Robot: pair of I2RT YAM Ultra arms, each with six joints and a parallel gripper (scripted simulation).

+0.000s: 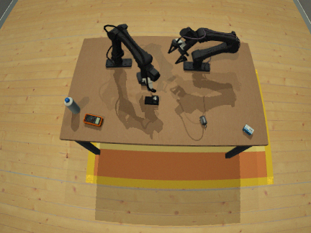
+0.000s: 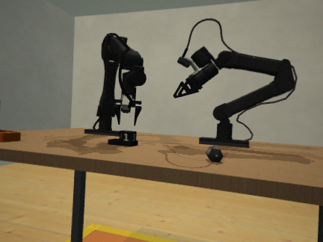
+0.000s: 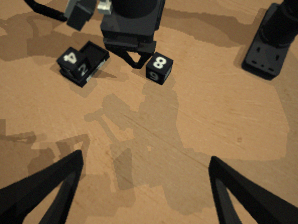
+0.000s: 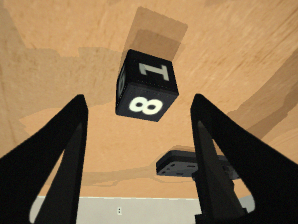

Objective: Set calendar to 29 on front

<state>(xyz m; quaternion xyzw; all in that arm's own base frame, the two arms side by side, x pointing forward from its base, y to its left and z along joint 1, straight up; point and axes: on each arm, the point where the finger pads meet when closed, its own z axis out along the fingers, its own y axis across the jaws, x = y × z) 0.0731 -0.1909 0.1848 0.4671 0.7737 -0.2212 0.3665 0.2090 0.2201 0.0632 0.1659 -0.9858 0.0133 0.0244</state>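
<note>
Right now my right hand is 110 mm short of the black calendar tray, 60 mm above it and 50 mm to the right of it.
</note>
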